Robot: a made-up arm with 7 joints.
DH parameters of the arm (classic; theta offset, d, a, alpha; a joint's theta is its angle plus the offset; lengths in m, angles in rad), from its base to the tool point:
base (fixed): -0.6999 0 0.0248 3.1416
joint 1: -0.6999 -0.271 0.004 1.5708
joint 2: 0 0.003 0.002 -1.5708
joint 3: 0 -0.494 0.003 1.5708
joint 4: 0 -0.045 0 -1.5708
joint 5: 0 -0.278 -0.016 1.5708
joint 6: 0 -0.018 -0.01 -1.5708
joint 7: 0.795 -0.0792 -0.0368 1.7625
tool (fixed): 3.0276 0.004 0 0
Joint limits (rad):
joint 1: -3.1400..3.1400
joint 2: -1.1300..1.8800
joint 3: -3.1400..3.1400
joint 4: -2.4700..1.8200
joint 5: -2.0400..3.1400
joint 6: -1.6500..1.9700
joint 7: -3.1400..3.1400
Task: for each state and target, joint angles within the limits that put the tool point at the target. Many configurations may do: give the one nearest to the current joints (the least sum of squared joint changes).
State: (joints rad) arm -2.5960 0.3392 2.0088 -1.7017 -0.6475 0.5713 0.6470
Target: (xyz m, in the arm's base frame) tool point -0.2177 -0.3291 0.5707
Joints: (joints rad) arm -3.1016 0.4204 1.8821 -1.9329 -0.6635 0.4646 0.5909
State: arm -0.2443 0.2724 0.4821 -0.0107 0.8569 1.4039 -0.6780
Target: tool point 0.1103 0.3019 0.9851
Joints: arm -0.8170 0.6506 0.9938 -0.8195 0.9268 1.2901 -0.7033
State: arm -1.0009 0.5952 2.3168 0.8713 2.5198 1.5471 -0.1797
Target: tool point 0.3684 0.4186 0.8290
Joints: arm -1.0379 1.0094 2.2762 0.7447 2.5539 1.5552 -0.1935
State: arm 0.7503 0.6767 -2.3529 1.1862 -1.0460 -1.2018 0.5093
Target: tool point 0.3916 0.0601 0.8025
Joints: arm 0.6816 0.6185 -2.3619 1.5057 -1.1299 -1.2341 0.4943
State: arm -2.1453 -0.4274 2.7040 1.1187 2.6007 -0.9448 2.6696
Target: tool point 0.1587 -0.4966 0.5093
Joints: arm -1.7265 -0.4794 2.9890 1.5671 2.7171 -1.0409 2.6428
